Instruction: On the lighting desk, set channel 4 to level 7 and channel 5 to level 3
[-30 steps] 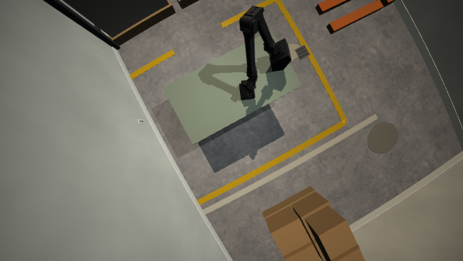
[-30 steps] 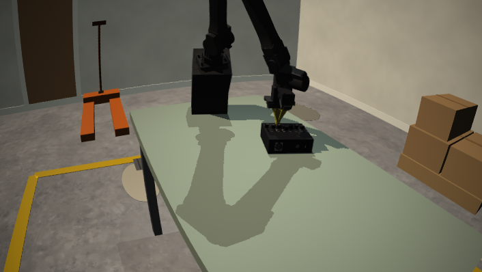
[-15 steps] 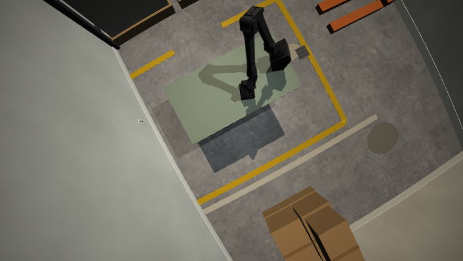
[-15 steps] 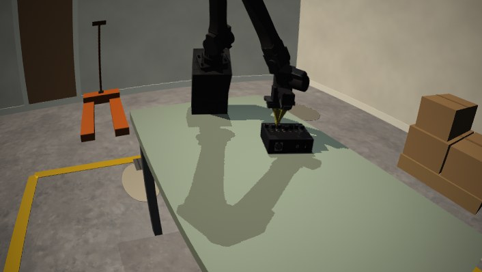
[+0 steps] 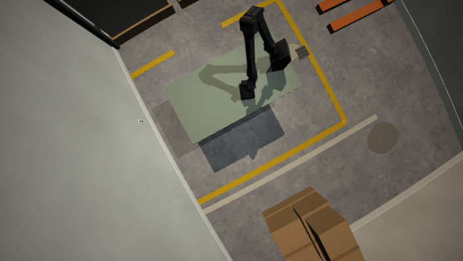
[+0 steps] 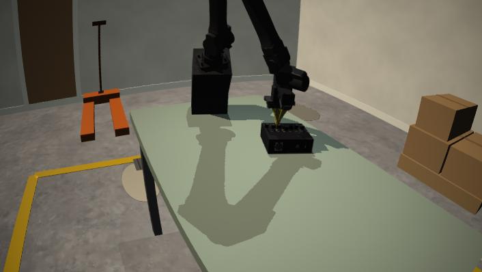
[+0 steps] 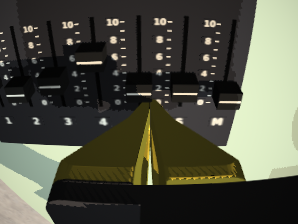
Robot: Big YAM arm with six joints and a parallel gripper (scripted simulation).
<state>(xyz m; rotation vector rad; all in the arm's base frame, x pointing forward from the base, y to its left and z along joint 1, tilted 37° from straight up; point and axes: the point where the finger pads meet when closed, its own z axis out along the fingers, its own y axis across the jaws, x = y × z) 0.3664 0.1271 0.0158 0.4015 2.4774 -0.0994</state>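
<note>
Right now my hand is 2 cm short of the channel 5 fader cap. The rest, counted from my hand: channel 4 fader cap: 4 cm ahead, 1 cm to the left; then master fader cap: 4 cm to the right, 1 cm behind; then channel 6 fader cap: 2 cm to the right, 1 cm ahead.
</note>
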